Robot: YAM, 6 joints.
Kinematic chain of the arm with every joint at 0, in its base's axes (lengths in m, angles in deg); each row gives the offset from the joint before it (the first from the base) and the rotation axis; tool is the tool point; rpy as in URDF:
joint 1: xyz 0 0 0.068 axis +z
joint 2: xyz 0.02 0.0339 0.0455 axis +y
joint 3: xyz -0.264 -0.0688 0 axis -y
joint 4: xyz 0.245 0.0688 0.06 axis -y
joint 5: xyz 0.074 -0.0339 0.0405 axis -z
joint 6: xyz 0.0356 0 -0.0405 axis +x
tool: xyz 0 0 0 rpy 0 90 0
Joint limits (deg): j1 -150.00..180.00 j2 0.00..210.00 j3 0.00..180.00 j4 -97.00..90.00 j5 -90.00..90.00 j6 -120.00..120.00
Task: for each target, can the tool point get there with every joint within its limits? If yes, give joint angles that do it. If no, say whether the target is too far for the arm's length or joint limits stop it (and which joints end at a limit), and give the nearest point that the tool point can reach.
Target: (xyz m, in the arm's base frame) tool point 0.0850 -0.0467 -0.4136
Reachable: no: joint limits stop it (at a limit: joint 2) | nearest point 0.1043 -0.0573 -0.3563 | short by 0.061 m
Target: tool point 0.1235 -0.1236 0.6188
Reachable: yes | joints -46.28 70.40 111.09 -12.66 -6.11 14.15
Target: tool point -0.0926 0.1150 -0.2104
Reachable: yes | joints 127.07 192.59 83.87 -63.36 -7.28 -58.86
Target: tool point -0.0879 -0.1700 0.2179
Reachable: yes | joints -123.89 62.96 40.76 -44.35 -37.77 50.42
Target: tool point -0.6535 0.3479 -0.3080
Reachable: no: too far | nearest point -0.4947 0.2634 -0.2021 | short by 0.209 m
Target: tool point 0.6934 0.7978 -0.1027
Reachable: no: too far | nearest point 0.4150 0.4775 -0.0142 | short by 0.433 m
